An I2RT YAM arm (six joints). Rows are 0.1 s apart.
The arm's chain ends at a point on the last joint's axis. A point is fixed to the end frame.
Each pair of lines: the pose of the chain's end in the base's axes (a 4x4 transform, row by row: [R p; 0 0 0 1], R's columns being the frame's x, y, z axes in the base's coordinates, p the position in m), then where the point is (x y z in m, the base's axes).
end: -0.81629, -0.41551, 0.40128, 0.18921; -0.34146, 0.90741, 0.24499, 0.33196; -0.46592, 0.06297, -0.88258, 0.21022; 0, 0, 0, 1
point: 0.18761 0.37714 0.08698
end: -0.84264, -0.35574, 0.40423, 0.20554; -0.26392, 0.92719, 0.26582, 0.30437; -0.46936, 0.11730, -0.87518, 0.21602; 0, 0, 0, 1
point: 0.20518 0.35606 0.09535
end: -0.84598, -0.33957, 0.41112, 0.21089; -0.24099, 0.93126, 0.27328, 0.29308; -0.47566, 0.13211, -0.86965, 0.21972; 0, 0, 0, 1
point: 0.21175 0.34679 0.09994
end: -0.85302, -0.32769, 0.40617, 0.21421; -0.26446, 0.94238, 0.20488, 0.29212; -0.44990, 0.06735, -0.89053, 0.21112; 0, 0, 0, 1
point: 0.21458 0.33704 0.08777
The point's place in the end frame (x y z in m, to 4 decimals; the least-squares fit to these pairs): 0.0433 0.0339 0.1192
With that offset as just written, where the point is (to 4 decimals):
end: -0.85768, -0.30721, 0.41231, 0.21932; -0.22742, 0.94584, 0.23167, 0.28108; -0.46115, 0.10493, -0.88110, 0.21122; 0, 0, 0, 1
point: 0.2209 0.3309 0.0898
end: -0.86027, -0.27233, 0.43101, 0.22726; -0.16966, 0.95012, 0.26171, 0.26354; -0.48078, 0.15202, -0.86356, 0.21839; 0, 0, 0, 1
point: 0.2322 0.3196 0.0998
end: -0.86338, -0.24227, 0.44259, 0.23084; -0.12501, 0.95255, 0.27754, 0.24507; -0.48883, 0.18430, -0.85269, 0.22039; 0, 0, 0, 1
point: 0.2380 0.3050 0.1038
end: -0.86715, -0.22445, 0.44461, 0.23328; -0.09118, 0.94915, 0.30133, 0.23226; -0.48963, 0.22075, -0.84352, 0.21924; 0, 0, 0, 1
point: 0.2411 0.2964 0.1050
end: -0.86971, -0.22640, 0.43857, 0.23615; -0.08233, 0.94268, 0.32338, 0.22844; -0.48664, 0.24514, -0.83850, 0.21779; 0, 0, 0, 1
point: 0.2431 0.2954 0.1051
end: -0.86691, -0.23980, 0.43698, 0.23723; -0.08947, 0.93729, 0.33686, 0.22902; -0.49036, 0.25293, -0.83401, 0.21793; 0, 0, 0, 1
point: 0.2437 0.2971 0.1059
